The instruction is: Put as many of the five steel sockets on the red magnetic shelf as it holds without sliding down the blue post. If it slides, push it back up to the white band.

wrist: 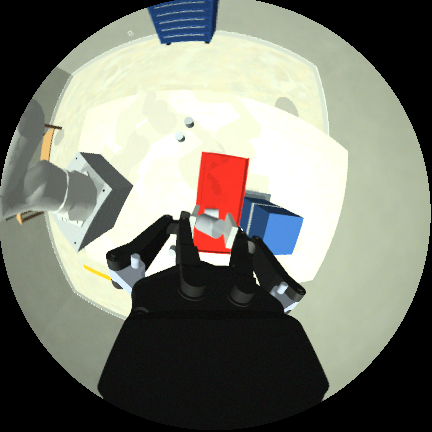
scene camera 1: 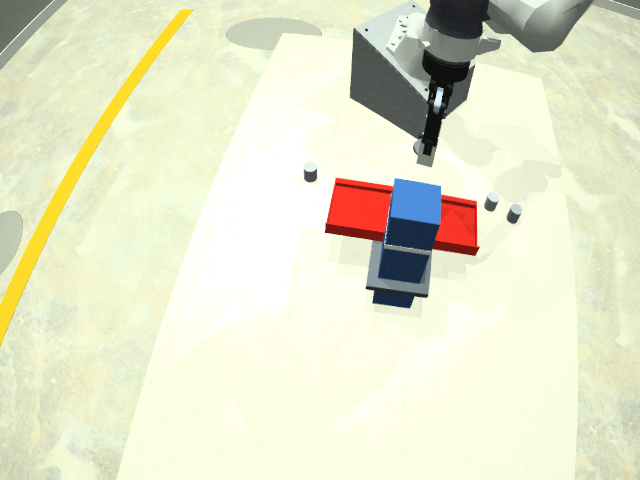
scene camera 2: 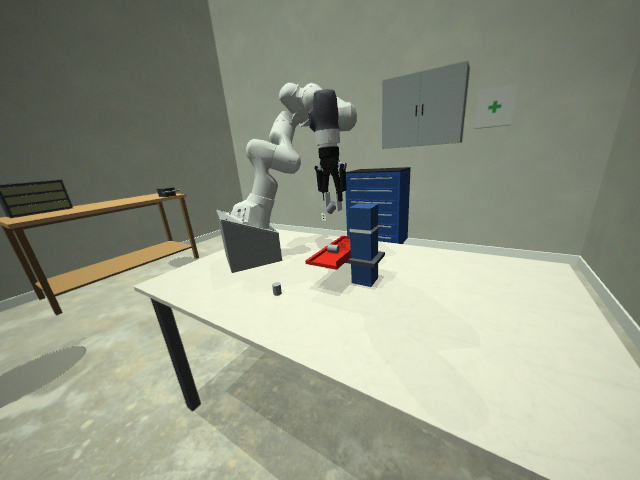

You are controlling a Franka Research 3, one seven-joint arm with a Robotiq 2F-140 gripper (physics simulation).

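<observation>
My gripper [scene camera 1: 425, 155] [scene camera 2: 333, 202] [wrist: 210, 216] is shut on a steel socket [scene camera 1: 416, 147] [scene camera 2: 330, 207] [wrist: 206, 225], held tilted high above the red shelf [scene camera 1: 356, 230] [scene camera 2: 320, 259] [wrist: 226, 175]. Another socket [scene camera 2: 333, 248] [wrist: 212, 212] lies on its side on the shelf; the blue post [scene camera 1: 416, 202] [scene camera 2: 363, 217] [wrist: 282, 233] hides it in scene camera 1. The white band [scene camera 1: 408, 249] [scene camera 2: 363, 230] is above the shelf's grey collar [scene camera 1: 372, 285] [scene camera 2: 373, 259], with blue post showing between them. Three sockets stand on the table: one [scene camera 1: 310, 172] [scene camera 2: 276, 288] [wrist: 172, 250] at one side, two [scene camera 1: 491, 201] [wrist: 189, 122], [scene camera 1: 513, 213] [wrist: 180, 137] at the other.
The arm's grey base block [scene camera 1: 385, 87] [scene camera 2: 250, 245] [wrist: 112, 200] stands on the table [scene camera 1: 310, 387] [scene camera 2: 465, 335] behind the shelf. The post rises beside the shelf, near my gripper. A blue drawer cabinet [scene camera 2: 392, 206] [wrist: 185, 22] and a wooden bench [scene camera 2: 103, 204] stand off the table.
</observation>
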